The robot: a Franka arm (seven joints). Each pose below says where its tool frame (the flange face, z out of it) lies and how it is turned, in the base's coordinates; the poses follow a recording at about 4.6 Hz.
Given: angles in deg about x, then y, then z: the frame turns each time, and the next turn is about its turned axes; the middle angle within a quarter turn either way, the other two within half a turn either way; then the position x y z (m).
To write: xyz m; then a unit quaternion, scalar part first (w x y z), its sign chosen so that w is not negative. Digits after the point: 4 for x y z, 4 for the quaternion.
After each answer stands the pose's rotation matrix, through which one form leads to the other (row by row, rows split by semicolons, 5 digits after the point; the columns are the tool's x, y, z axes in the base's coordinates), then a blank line. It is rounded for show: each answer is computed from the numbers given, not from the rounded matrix.
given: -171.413, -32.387, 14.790, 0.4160, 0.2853, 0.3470
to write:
0.4160, 0.2853, 0.3470, 0.0355, -0.9524, 0.1026, 0.2850
0.81647 -0.21557 -0.53564; -0.17509 -0.97645 0.12609; -0.55020 -0.00916 -0.83498

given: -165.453, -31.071, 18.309, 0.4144, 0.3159, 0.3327
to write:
0.4144, 0.3159, 0.3327, 0.0782, -0.9489, 0.1186, 0.2817
0.81317 -0.26907 -0.51610; -0.18100 -0.95966 0.21514; -0.55317 -0.08153 -0.82907

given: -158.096, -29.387, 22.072, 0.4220, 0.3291, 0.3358
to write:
0.4220, 0.3291, 0.3358, 0.1327, -0.9413, 0.1345, 0.2796
0.80747 -0.32742 -0.49071; -0.17900 -0.92860 0.32505; -0.56210 -0.17463 -0.80842

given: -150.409, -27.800, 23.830, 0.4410, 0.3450, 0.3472
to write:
0.4410, 0.3450, 0.3472, 0.1946, -0.9310, 0.1337, 0.2784
0.80917 -0.35739 -0.46639; -0.14066 -0.88849 0.43681; -0.57049 -0.28785 -0.76921

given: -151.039, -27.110, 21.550, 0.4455, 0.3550, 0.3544
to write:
0.4455, 0.3550, 0.3544, 0.1964, -0.9356, 0.1184, 0.2684
0.82791 -0.32696 -0.45570; -0.11615 -0.89484 0.43102; -0.54870 -0.30391 -0.77882

